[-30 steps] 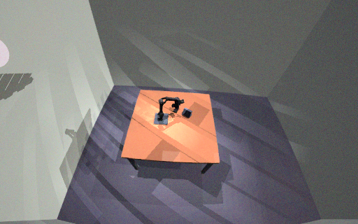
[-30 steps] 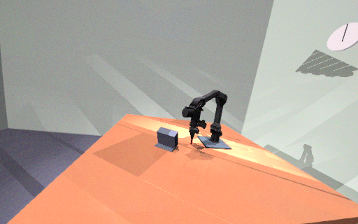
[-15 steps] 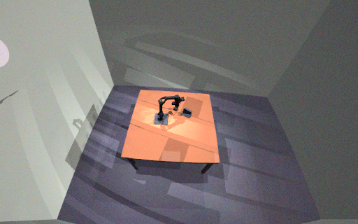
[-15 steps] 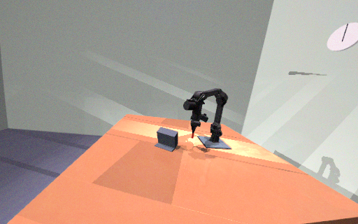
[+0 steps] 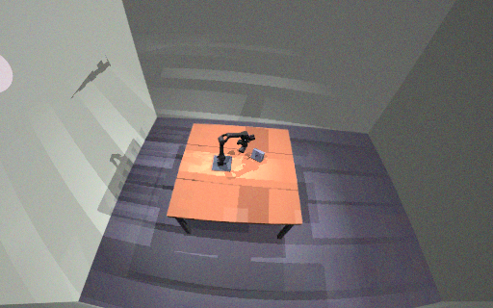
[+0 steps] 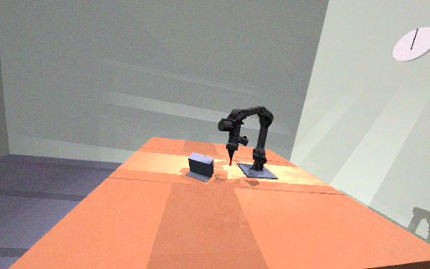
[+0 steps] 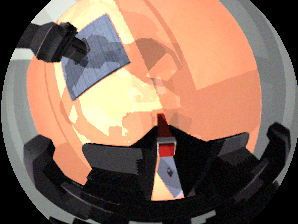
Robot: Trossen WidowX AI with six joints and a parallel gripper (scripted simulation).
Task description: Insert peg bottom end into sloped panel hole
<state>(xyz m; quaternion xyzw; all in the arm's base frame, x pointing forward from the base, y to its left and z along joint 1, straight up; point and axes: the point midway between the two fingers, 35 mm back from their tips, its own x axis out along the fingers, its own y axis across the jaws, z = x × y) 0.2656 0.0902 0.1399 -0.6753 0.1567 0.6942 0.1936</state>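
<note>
Now: gripper tip 16 cm short of the panel, 3 cm to the left of it and 6 cm above it. Also, from my gripper tip: red peg (2 cm above).
</note>
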